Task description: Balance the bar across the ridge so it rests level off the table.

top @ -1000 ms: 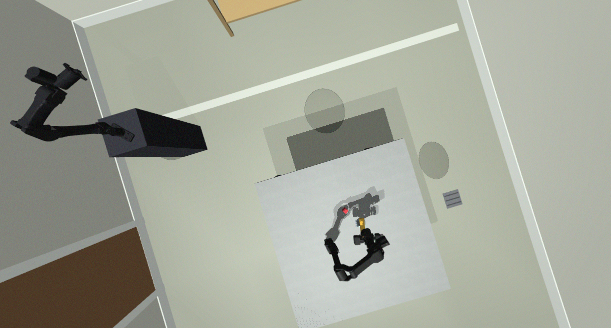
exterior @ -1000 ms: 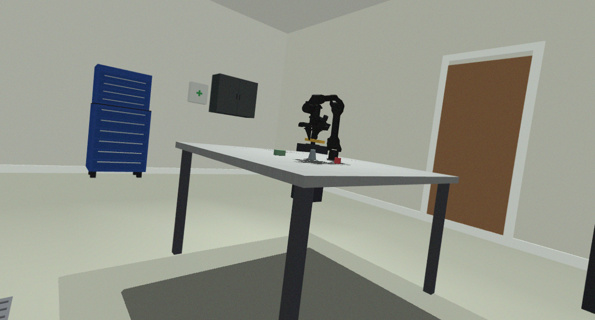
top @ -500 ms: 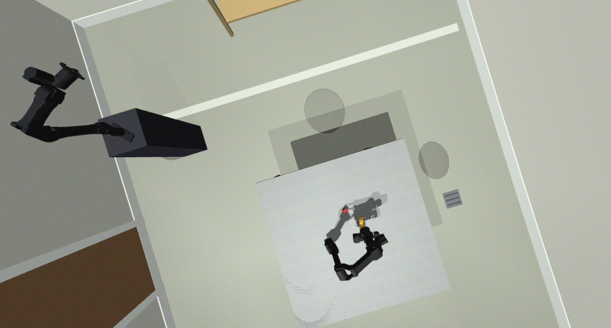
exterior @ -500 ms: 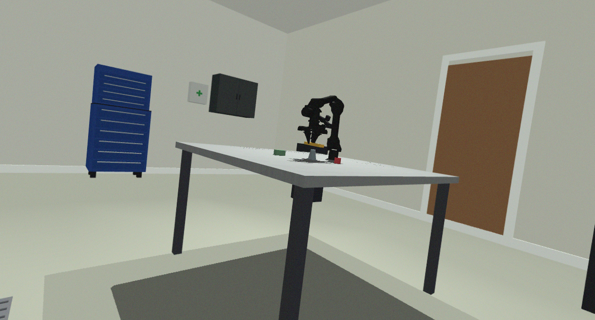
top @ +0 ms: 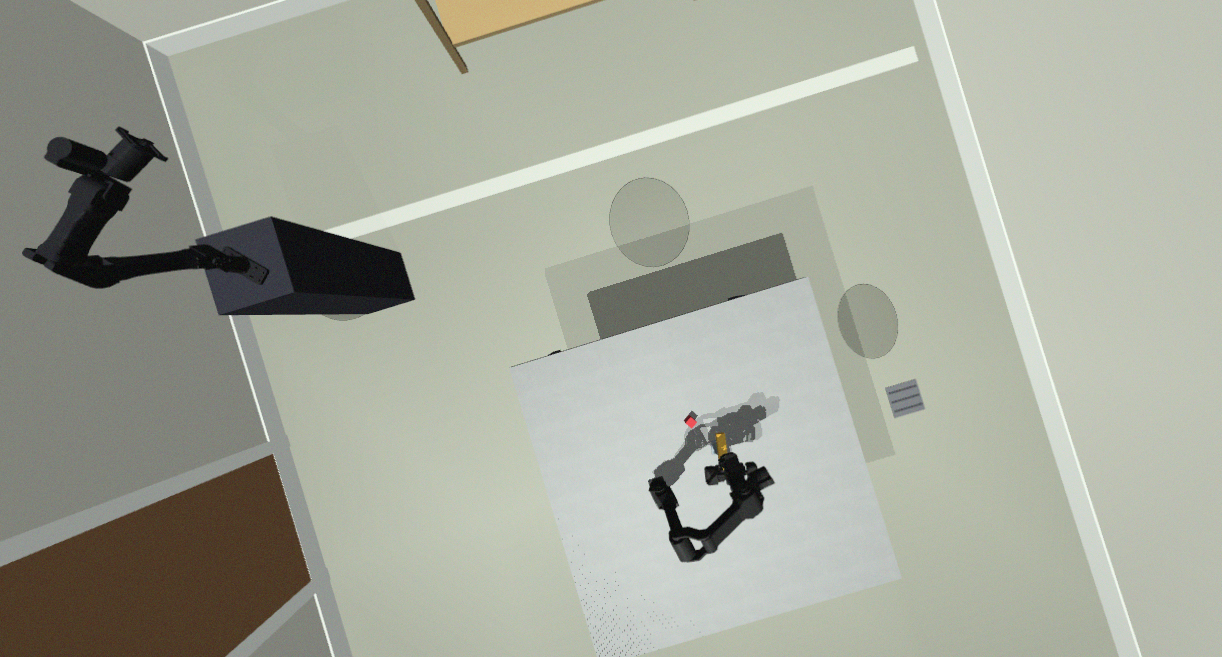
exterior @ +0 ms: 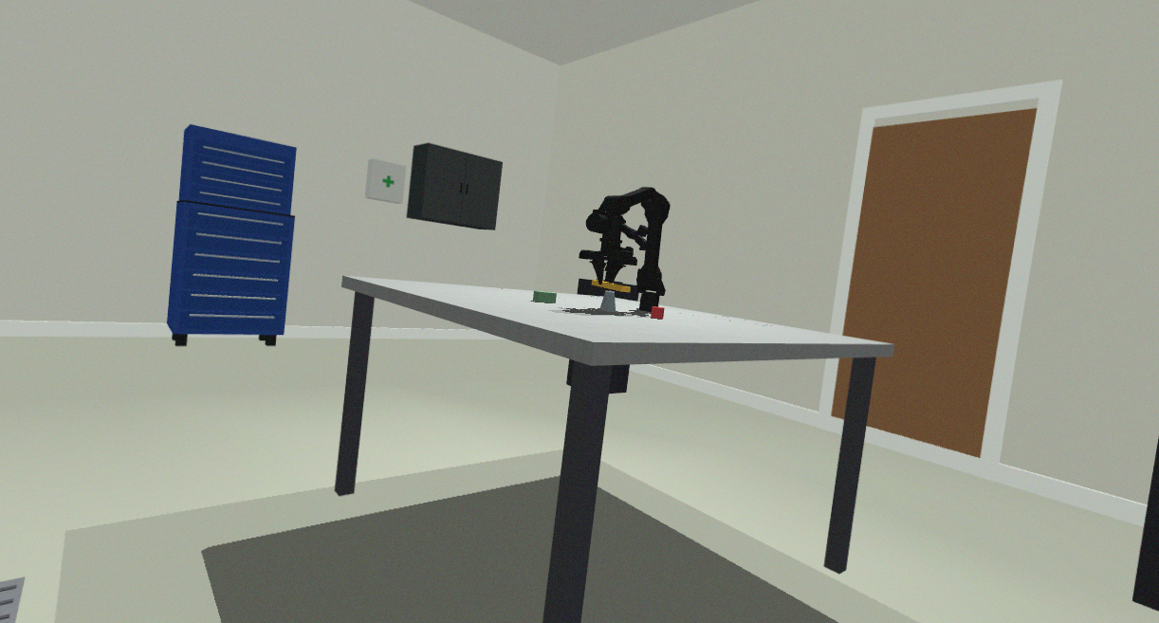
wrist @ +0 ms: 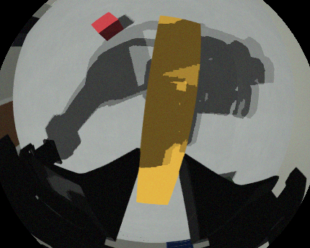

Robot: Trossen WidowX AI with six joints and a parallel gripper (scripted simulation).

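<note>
Now: the yellow bar 1 cm ahead of my gripper tip and 3 cm to the left of it. From my gripper tip the other things lie so: green block: 13 cm ahead, 14 cm to the right, 6 cm below; then red block: 7 cm behind, 17 cm to the left, 6 cm below.
</note>
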